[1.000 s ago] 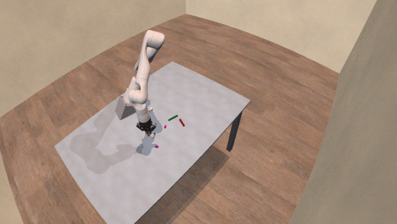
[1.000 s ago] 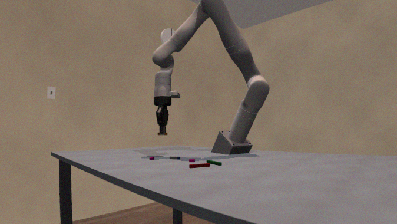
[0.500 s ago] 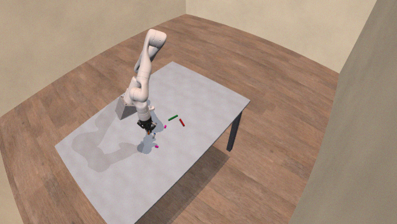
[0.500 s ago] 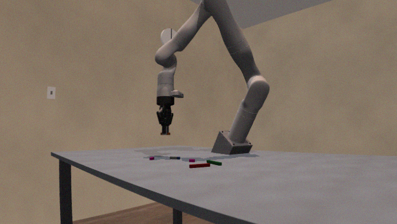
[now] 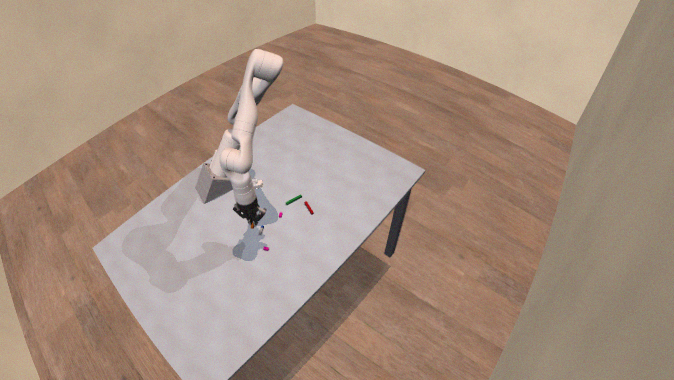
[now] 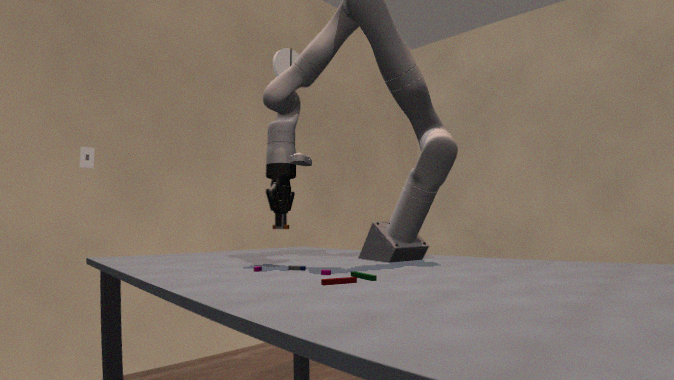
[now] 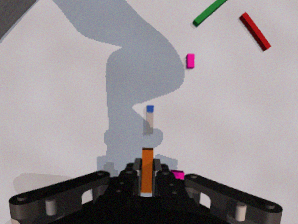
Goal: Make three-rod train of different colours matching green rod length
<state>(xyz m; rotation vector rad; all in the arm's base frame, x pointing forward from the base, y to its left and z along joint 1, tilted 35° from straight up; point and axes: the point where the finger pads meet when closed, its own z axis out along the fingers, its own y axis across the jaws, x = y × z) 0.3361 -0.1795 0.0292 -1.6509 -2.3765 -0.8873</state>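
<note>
Now: the grey rod 110 mm below my hand, 30 mm to the left of it and 10 mm behind it. Round my hand: green rod: 240 mm to the left, 110 mm below, 10 mm behind; then blue rod: 110 mm below, 50 mm to the left, 20 mm behind; then orange rod: 10 mm below.
</note>
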